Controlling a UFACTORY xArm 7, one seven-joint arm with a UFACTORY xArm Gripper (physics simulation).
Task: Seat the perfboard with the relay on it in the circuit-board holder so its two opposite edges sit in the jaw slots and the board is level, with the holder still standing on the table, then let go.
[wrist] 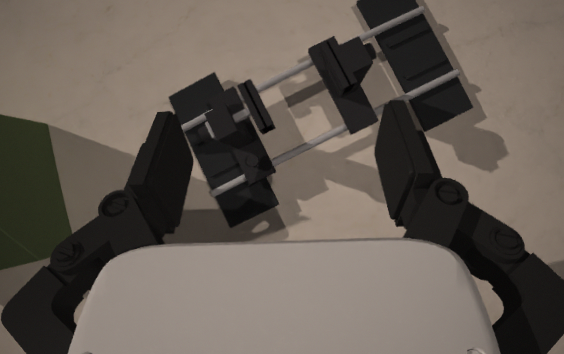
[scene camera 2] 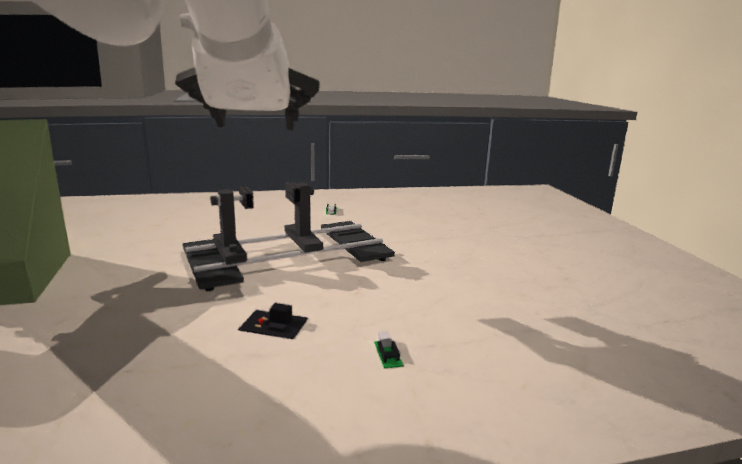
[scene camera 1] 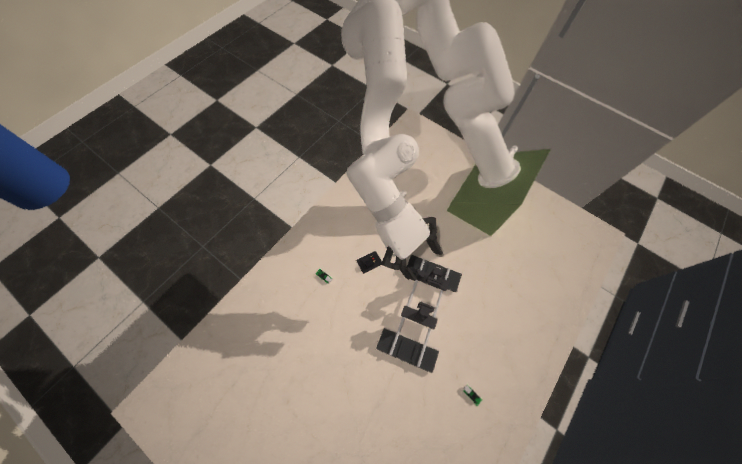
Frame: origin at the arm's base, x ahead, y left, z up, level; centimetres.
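Where they show: gripper, fingertip midpoint: [wrist: 281,130] [scene camera 2: 256,119] [scene camera 1: 425,265]; arm's base, link origin: [scene camera 1: 498,174].
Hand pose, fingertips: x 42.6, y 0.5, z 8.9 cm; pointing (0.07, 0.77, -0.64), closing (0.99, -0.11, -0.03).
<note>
Things, the pixels of their centre, and the offset from my fingertips. "spot": a spot on its surface instead.
- black perfboard, body centre: [scene camera 2: 273,316] [scene camera 1: 369,261] dy -15.2, dx +1.8, dz -21.4 cm
- circuit-board holder, surface spot: [wrist: 425,60] [scene camera 2: 361,239] [scene camera 1: 402,350] spot: dy +8.5, dx +15.9, dz -20.8 cm
The black perfboard [scene camera 1: 368,262] [scene camera 2: 273,323] lies flat on the table beside the holder, with its black relay upright on top. It does not show in the wrist view. The circuit-board holder [scene camera 1: 407,350] [scene camera 2: 358,240] [wrist: 425,60] stands on the table, with two black feet, two silver rods and two upright posts with jaws. The jaws are apart and hold nothing. My gripper [scene camera 1: 424,263] [scene camera 2: 254,124] [wrist: 281,130] is open and empty, well above the table. In the wrist view the holder shows beyond and between its fingers. In the first scene view the gripper partly covers the holder's near end.
A small green board [scene camera 1: 323,275] [scene camera 2: 389,352] lies near the perfboard. Another small green board [scene camera 1: 472,395] [scene camera 2: 331,209] lies past the holder's far end. A green block [scene camera 1: 481,207] [scene camera 2: 27,207] [wrist: 30,195] stands under the arm's base, on the holder's other side.
</note>
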